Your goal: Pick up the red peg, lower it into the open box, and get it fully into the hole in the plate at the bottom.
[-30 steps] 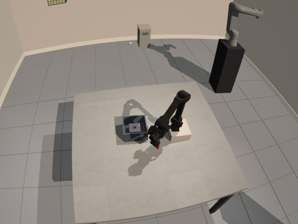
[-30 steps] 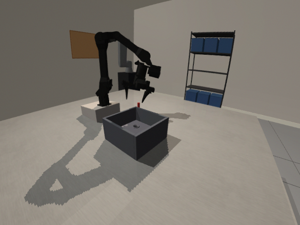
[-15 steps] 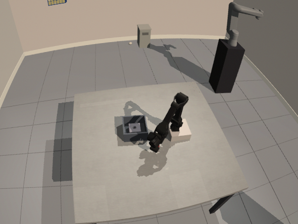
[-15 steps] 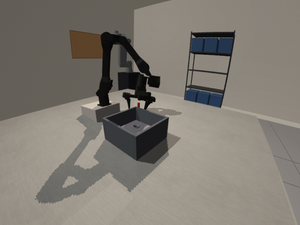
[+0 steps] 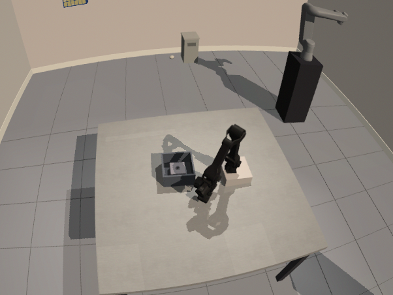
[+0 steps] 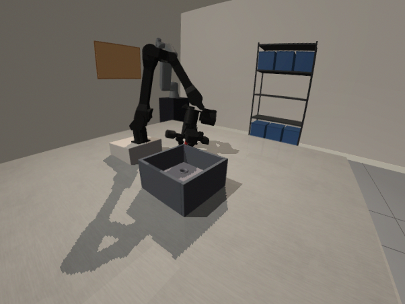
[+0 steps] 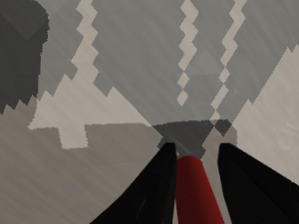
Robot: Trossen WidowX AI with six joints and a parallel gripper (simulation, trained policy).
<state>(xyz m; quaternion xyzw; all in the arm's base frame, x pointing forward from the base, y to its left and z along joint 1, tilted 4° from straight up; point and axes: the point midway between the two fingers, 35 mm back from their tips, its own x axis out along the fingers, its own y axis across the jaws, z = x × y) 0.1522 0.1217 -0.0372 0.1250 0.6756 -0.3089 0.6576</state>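
Now: the light grey plate 160 mm to the right of my gripper tip, 160 mm ahead of it and 40 mm above it. From my gripper tip the other things lie so: dark grey box (160 mm to the right, 160 mm ahead, 20 mm above); then red peg (30 mm above, 10 mm to the left).
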